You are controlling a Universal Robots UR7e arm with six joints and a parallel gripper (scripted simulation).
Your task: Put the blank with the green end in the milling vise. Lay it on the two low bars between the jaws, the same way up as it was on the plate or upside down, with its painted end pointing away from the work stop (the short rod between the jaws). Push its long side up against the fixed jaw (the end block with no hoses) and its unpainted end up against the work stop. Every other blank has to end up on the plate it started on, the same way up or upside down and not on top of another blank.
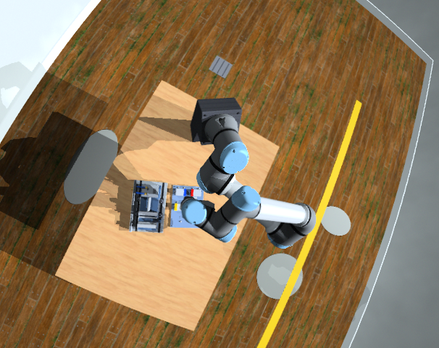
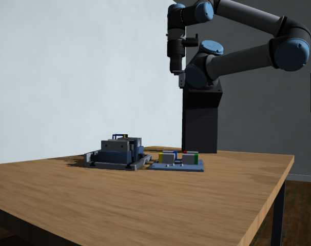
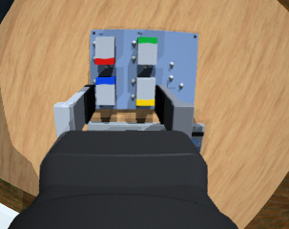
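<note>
The green-ended blank lies 20 mm ahead of my hand, 60 mm to the left of it and 300 mm below it. Round my hand: red-ended blank: 60 mm behind, 10 mm to the left, 300 mm below; yellow-ended blank: 60 mm ahead, 20 mm to the right, 300 mm below; blue-ended blank: 10 mm behind, 70 mm to the right, 300 mm below.
</note>
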